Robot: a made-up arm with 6 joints.
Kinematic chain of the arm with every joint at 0, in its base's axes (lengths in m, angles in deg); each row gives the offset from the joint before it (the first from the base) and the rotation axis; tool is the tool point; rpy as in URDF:
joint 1: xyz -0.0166 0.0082 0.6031 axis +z
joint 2: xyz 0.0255 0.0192 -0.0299 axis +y
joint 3: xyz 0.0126 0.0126 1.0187 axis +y
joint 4: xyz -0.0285 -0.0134 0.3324 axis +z
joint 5: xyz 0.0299 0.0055 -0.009 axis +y
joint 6: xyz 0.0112 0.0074 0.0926 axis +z
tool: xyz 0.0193 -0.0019 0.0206 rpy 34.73 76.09 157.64
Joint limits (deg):
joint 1: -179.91..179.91
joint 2: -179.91..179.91
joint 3: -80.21..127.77
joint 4: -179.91..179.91
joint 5: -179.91..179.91
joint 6: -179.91..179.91
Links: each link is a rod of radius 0.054 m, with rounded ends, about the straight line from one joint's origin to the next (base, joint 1, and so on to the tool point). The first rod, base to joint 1, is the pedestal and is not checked.
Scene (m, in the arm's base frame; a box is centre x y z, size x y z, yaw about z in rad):
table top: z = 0
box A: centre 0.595 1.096 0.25 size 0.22 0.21 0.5 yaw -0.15
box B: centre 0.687 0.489 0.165 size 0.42 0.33 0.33 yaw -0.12
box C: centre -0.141 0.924 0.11 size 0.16 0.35 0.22 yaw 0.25
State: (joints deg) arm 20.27 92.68 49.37 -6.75 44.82 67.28
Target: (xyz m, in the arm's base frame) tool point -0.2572 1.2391 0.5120
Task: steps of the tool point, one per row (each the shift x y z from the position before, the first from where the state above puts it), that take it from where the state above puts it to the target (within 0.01 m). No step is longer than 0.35 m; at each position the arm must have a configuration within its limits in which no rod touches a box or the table.
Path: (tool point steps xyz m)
1: -0.0898 0.2649 0.1970
2: -0.1759 0.2225 0.2011
3: -0.2409 0.1517 0.1999
4: -0.2681 0.1191 -0.0771
5: -0.2906 0.0489 -0.0774
6: -0.2935 -0.0249 -0.0771

